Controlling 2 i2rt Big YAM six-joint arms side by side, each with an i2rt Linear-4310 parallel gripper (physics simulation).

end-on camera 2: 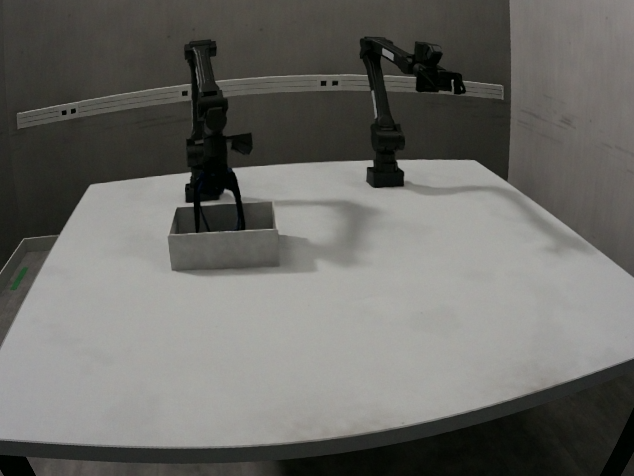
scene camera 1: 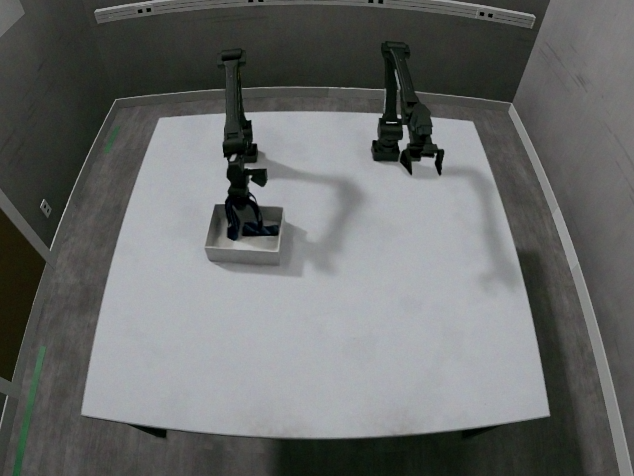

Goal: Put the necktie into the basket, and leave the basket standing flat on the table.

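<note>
The light grey basket [scene camera 1: 243, 255] [end-on camera 2: 225, 251] stands flat on the table, left of the middle in both views. My right gripper [scene camera 1: 239, 202] [end-on camera 2: 216, 188] is above the basket's back part, shut on the necktie. The dark blue necktie [scene camera 1: 233, 225] [end-on camera 2: 239, 204] hangs from it in two strands down into the basket. In scene camera 1 one part of it lies on the basket floor toward the right wall; in the end-on view the front wall hides the lower parts. My left gripper [scene camera 1: 424, 166] [end-on camera 2: 459, 84] is open and empty, raised at the back right, far from the basket.
The white table [scene camera 1: 327, 333] [end-on camera 2: 327, 333] carries both arm bases at its back edge. The left arm's base [scene camera 1: 385, 151] [end-on camera 2: 385, 177] stands to the right of the basket and farther back. The right arm's base [scene camera 1: 250, 153] stands behind the basket.
</note>
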